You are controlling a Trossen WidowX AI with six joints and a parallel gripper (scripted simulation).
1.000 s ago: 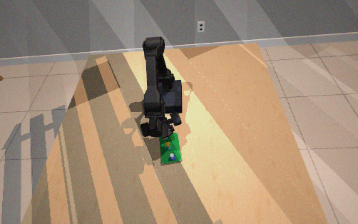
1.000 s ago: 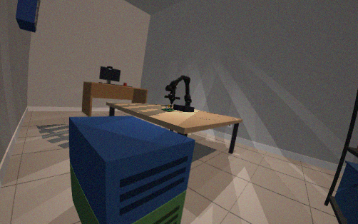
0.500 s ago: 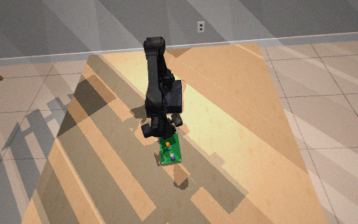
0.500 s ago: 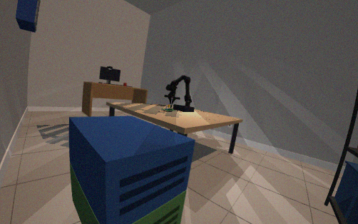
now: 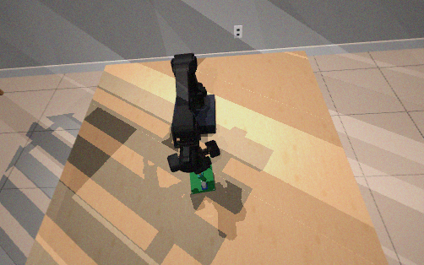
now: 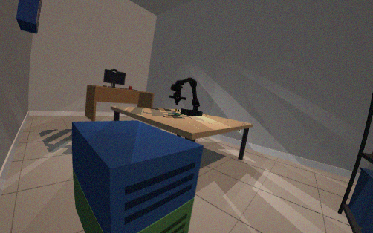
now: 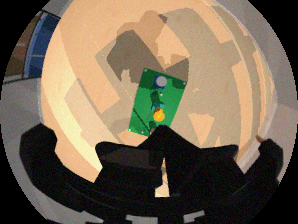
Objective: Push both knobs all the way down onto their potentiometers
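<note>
My gripper tip is 50 mm above the orange knob.
</note>
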